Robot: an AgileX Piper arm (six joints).
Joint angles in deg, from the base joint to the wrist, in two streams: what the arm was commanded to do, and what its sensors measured. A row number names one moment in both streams.
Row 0, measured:
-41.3, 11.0, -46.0, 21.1, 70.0, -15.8
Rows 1 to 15, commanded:
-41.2, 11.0, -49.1, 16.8, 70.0, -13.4
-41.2, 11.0, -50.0, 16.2, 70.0, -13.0
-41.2, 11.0, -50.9, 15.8, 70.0, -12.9
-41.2, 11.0, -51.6, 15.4, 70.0, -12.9
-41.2, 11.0, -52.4, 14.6, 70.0, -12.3
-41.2, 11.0, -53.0, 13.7, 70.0, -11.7
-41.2, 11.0, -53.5, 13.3, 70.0, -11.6
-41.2, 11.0, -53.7, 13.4, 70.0, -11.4
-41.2, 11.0, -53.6, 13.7, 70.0, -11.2
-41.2, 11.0, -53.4, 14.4, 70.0, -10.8
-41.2, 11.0, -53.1, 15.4, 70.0, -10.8
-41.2, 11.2, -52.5, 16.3, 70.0, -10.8
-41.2, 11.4, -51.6, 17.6, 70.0, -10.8
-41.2, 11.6, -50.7, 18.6, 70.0, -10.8
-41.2, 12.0, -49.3, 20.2, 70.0, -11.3
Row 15, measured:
-41.3, 10.9, -52.5, 15.5, 70.1, -11.3
